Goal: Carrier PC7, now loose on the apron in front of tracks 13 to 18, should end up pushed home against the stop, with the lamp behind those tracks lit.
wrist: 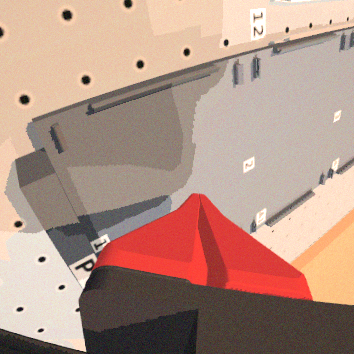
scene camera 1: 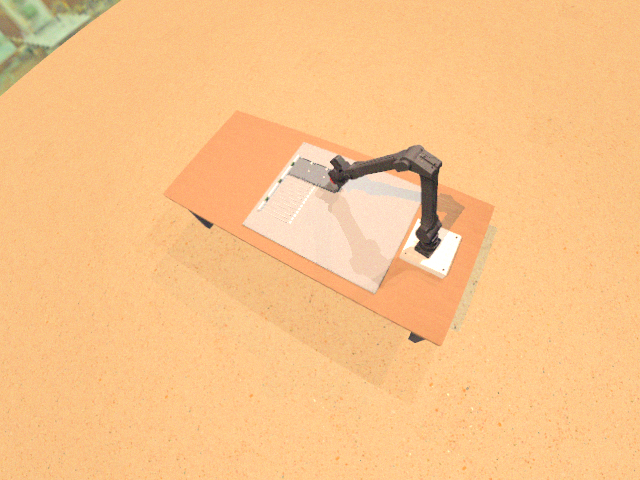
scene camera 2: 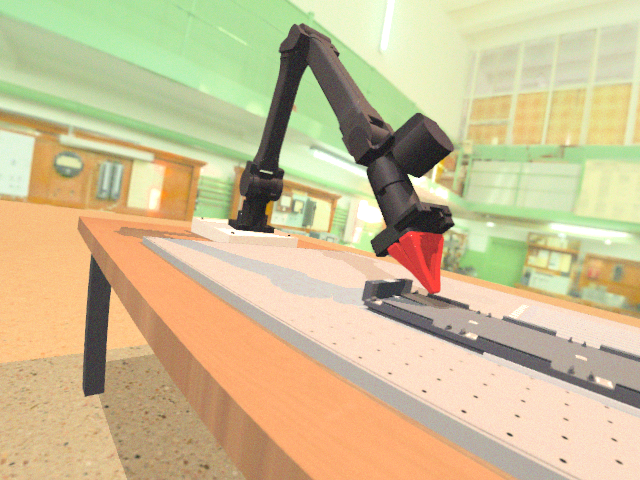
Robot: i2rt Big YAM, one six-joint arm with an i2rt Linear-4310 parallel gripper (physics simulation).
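Frame: origin at the arm's base, x left, y ahead, z down, level; metres.
Where they show: gripper, fingertip midpoint: (wrist: 195,204) (scene camera 1: 331,179) (scene camera 2: 435,292); arm's base, origin of the base link: (scene camera 1: 427,245) (scene camera 2: 250,228).
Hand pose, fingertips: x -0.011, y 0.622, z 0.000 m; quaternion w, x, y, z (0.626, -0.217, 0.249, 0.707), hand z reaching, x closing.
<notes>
Things, the pixels of their top centre, and the offset from my fingertips. "spot": a spot on its surface instead. Level surfaces: height alone.
- Carrier PC7, middle of its top: (wrist: 317,148) (scene camera 2: 522,319) (scene camera 1: 316,172) dy +0.100, dx +0.010, dz -0.001 m
- white stop strip, surface spot: (scene camera 1: 273,189) spot: dy +0.228, dx +0.238, dz +0.014 m
- small dark green lamp, middle of its top: (scene camera 1: 292,163) dy +0.266, dx +0.041, dz +0.007 m
- label 12, surface spot: (wrist: 257,23) spot: dy +0.058, dx +0.082, dz +0.029 m
- perforated board, its level: dz +0.029 m
Carrier PC7 (scene camera 1: 311,172) (scene camera 2: 496,330) (wrist: 220,125), a long dark grey tray, lies flat over tracks. Its far end is at or very near the white stop strip (scene camera 1: 273,189); I cannot tell whether they touch. Its raised end block (scene camera 2: 385,289) (wrist: 37,175) faces the arm's side. The letter P of its label shows beside my fingers in the wrist view. My gripper (scene camera 1: 332,180) (scene camera 2: 434,292) (wrist: 195,204) is shut and empty, tips low over the carrier's floor, inward of the end block. A small dark green lamp (scene camera 1: 293,163) sits behind the carrier; whether it is lit is unclear.
White track lines (scene camera 1: 289,201) run beside the carrier. Two more dark green lamps (scene camera 1: 280,180) (scene camera 1: 266,198) sit along the strip. A label "12" (wrist: 257,23) is on the perforated board (scene camera 1: 336,232) (scene camera 2: 310,330). The arm's white base (scene camera 1: 447,253) (scene camera 2: 258,236) stands at the table's other end.
</notes>
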